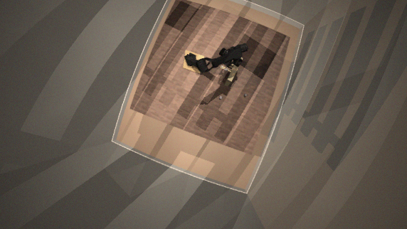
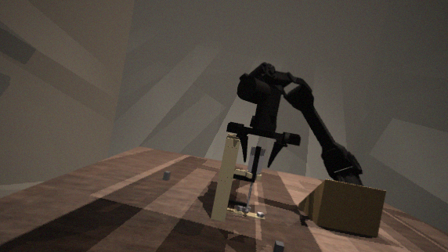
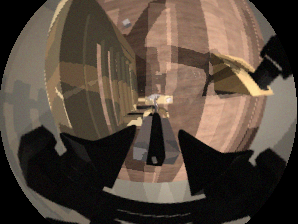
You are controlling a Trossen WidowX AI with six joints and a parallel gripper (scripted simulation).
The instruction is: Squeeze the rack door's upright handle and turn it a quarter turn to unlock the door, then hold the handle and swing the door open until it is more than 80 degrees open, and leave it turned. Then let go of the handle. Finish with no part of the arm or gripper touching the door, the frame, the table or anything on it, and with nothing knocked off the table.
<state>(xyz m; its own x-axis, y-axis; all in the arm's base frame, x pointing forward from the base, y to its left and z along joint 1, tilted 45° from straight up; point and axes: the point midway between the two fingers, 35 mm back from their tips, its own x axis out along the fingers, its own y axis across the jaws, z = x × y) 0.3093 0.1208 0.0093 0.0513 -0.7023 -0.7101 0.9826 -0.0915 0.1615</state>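
The grey upright handle lies 1 cm to the right of my gripper tip and 2 cm below it.
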